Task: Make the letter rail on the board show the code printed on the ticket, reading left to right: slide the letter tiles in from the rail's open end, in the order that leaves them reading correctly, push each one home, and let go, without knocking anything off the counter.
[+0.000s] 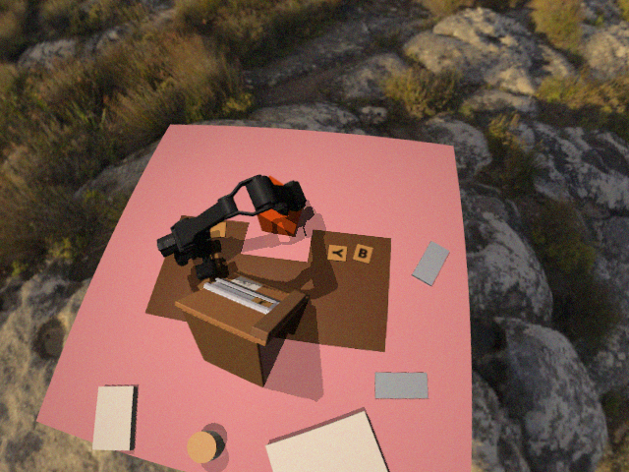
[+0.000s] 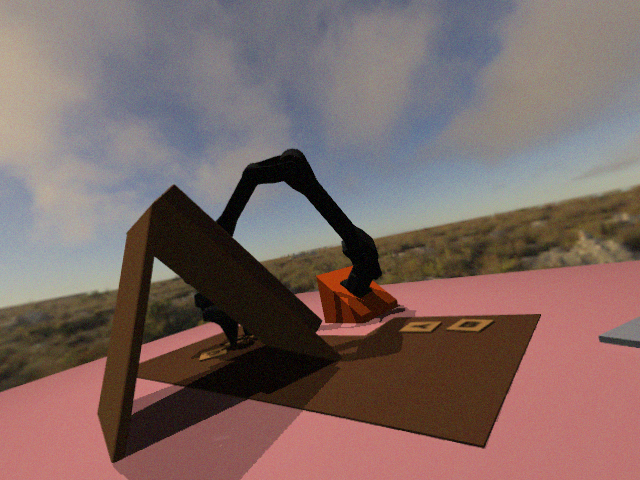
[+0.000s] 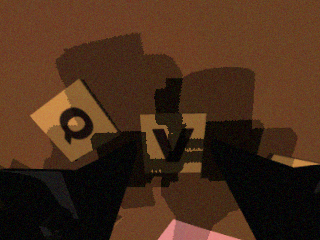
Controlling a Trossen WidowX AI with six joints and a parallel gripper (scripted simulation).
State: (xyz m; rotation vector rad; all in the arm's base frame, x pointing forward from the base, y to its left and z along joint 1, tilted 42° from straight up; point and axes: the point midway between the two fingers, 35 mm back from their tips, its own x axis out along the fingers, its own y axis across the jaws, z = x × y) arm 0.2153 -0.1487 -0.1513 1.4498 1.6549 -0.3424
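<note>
The white ticket lies 16 cm to the left of my gripper tip, 9 cm ahead of it and 8 cm above it. From my gripper tip the other things lie so: brown mat (21 cm to the left, 1 cm behind); then white block (54 cm ahead, 17 cm to the right, 1 cm above).
</note>
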